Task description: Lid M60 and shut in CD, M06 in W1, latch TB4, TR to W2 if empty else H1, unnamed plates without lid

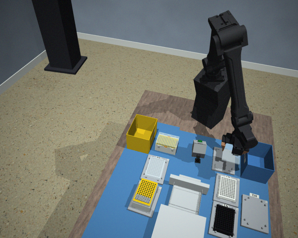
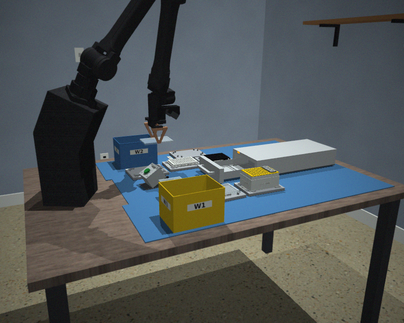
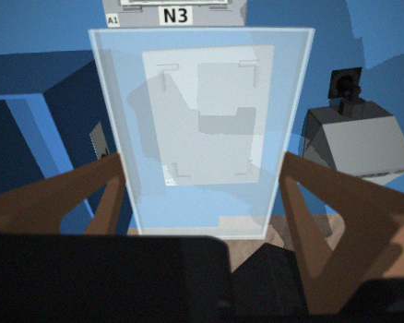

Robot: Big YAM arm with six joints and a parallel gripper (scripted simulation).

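The white assay plate is 13 cm below my hand and 13 cm ahead of it. From my hand the other things lie so: nest N3: 14 cm below, 13 cm ahead; lid park LP: 14 cm below, 5 cm behind; clear plate lid: right at my hand.
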